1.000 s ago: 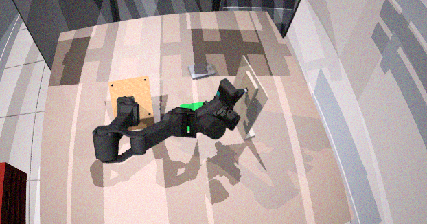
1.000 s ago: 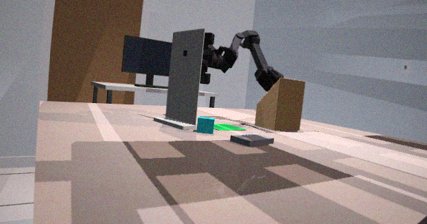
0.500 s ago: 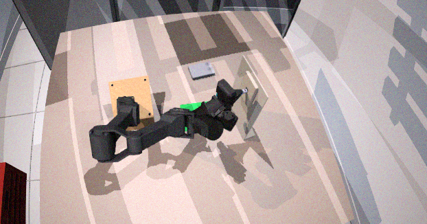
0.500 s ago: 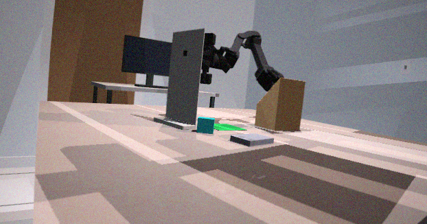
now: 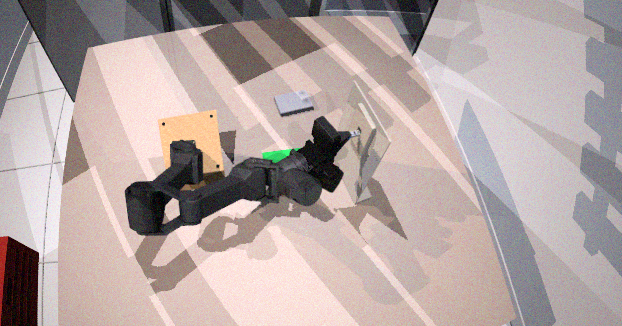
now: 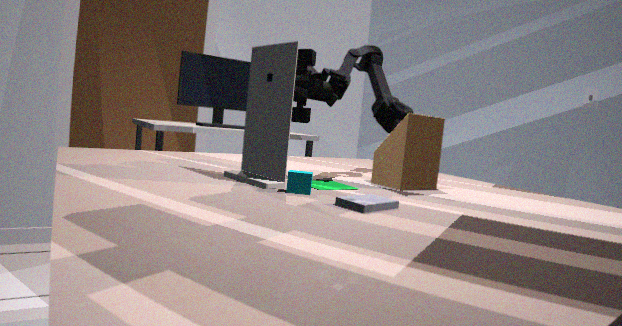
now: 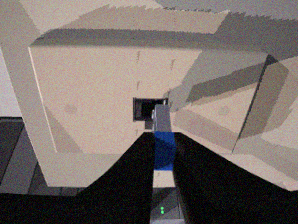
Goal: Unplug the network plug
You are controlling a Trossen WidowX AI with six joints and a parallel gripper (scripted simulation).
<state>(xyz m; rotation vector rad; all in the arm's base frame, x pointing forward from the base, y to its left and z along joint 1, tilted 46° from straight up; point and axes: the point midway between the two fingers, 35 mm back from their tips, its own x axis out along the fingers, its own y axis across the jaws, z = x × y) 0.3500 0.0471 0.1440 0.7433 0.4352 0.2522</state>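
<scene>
Right now the green marked square is 24 cm below my gripper tip, 12 cm behind it and 5 cm to the left of it. Round my gripper tip: blue network plug right at my gripper tip; teal cube 22 cm below, 14 cm to the left, 1 cm ahead; upright panel 9 cm below, 4 cm ahead, 1 cm to the left.
</scene>
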